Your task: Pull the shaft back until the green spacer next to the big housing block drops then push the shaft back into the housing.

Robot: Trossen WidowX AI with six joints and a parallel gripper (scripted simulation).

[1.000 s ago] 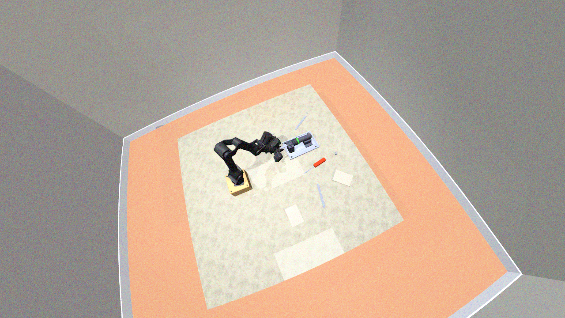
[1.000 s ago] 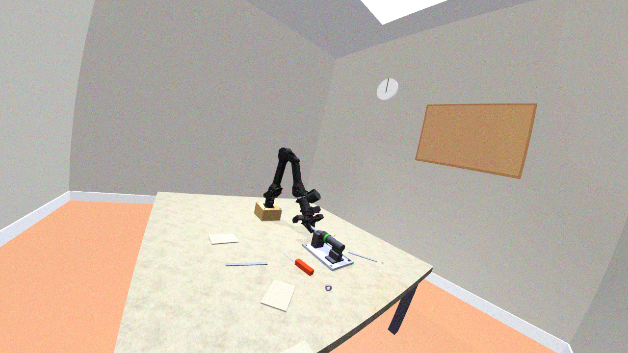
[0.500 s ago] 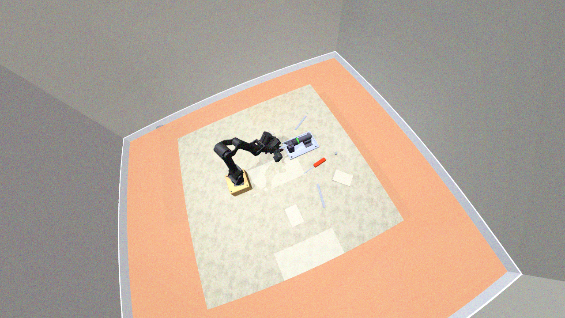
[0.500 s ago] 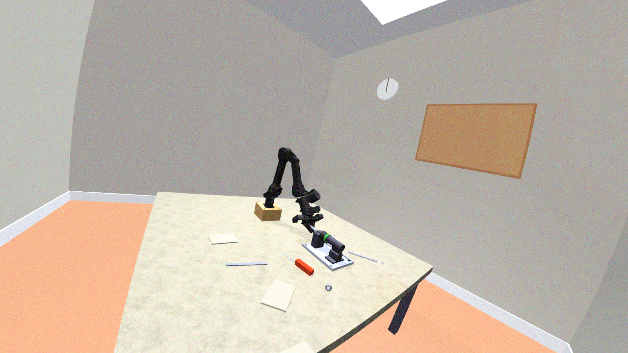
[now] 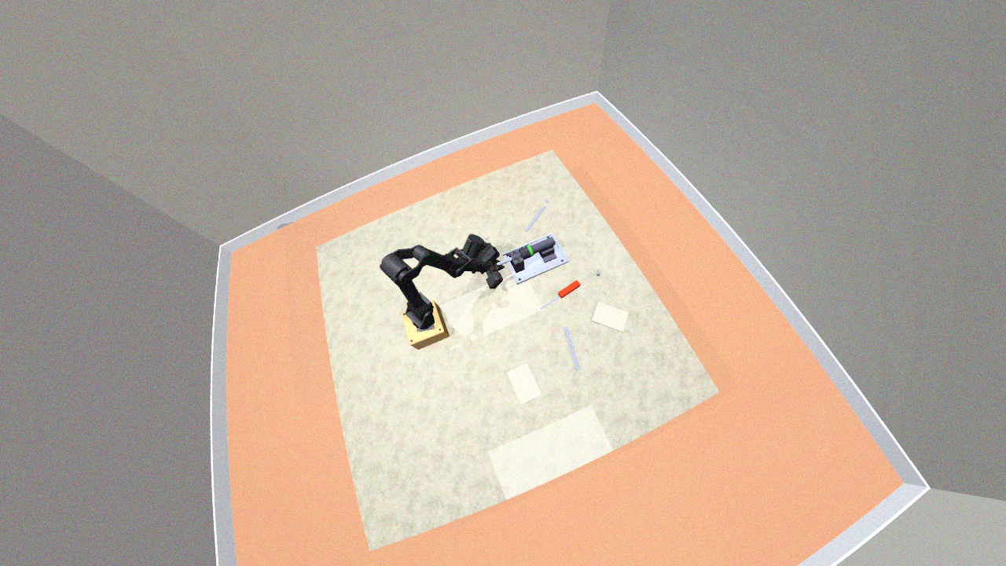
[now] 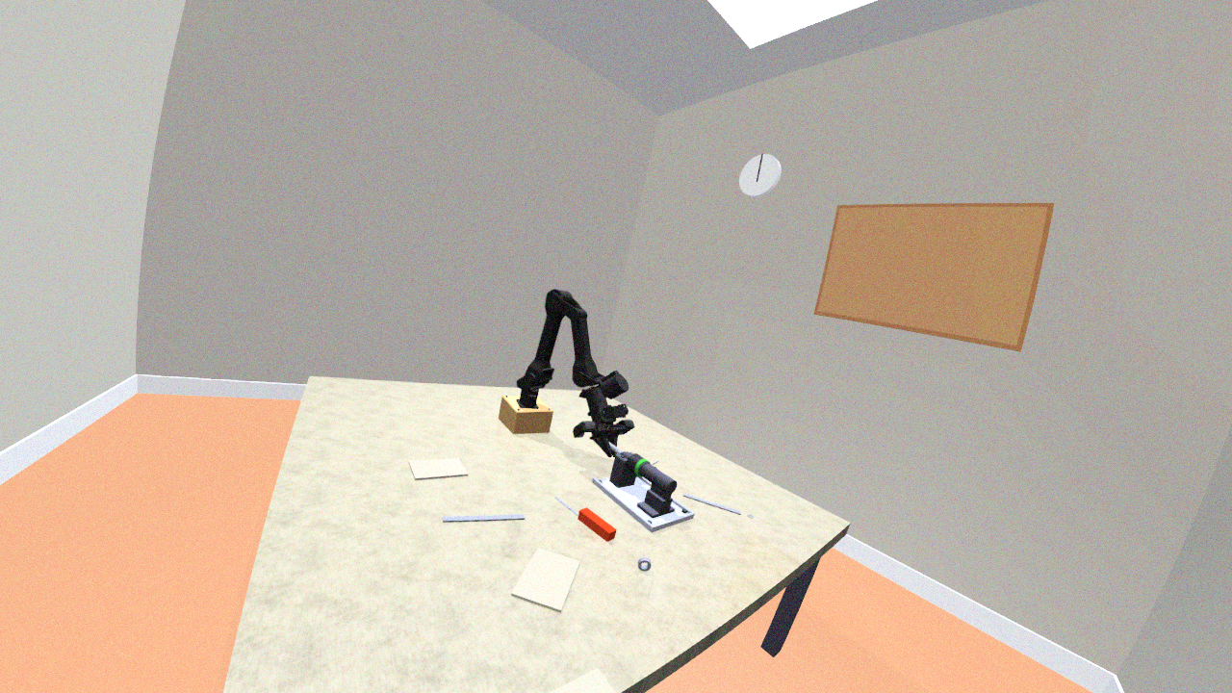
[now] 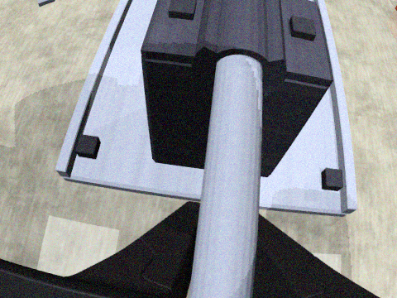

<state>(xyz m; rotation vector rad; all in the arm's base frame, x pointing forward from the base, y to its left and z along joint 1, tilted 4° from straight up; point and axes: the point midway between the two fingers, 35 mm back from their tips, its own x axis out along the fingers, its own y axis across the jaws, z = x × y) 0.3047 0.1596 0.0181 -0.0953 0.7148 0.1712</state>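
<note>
Right now my gripper tip is 60 mm short of the grey shaft, 20 mm below it and 10 mm to the right of it. Also, from my gripper tip: fixture (140 mm ahead, 30 mm to the left, 10 mm below); then green spacer (110 mm ahead, 20 mm to the left, 20 mm above).
</note>
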